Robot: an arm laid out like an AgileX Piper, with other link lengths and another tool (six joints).
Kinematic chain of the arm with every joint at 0, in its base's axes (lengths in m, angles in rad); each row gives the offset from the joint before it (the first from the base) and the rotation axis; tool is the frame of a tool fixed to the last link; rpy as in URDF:
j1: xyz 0 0 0.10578 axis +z
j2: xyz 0 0 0 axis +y
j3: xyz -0.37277 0 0.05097 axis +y
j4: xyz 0.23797 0 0.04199 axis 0.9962 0 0.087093
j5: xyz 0 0 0 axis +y
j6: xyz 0.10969 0 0.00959 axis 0.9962 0 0.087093
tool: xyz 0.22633 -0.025 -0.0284 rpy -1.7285 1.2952 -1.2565
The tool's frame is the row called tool.
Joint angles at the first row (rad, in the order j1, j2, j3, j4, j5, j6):
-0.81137, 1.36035, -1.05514, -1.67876, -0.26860, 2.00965
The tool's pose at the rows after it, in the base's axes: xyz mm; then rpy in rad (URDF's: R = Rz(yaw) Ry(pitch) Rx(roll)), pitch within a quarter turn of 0, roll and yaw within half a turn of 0:
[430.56, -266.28, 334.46, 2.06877, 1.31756, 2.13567]
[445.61, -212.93, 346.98, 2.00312, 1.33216, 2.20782]
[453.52, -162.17, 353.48, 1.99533, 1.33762, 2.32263]
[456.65, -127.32, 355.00, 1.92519, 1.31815, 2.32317]
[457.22, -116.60, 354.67, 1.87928, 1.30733, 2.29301]
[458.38, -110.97, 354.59, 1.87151, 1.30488, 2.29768]
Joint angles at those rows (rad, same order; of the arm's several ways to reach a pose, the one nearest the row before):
-0.77467, 1.32578, -1.05515, -1.67879, -0.36682, 2.00969
-0.73154, 1.29575, -1.05514, -1.68615, -0.46108, 2.01418
-0.68052, 1.26985, -1.05515, -1.71531, -0.53389, 2.03696
-0.63202, 1.25412, -1.05513, -1.74439, -0.56106, 2.09121
-0.61101, 1.24744, -1.04856, -1.74437, -0.55735, 2.10817
-0.60102, 1.24744, -1.04858, -1.74440, -0.56009, 2.11092

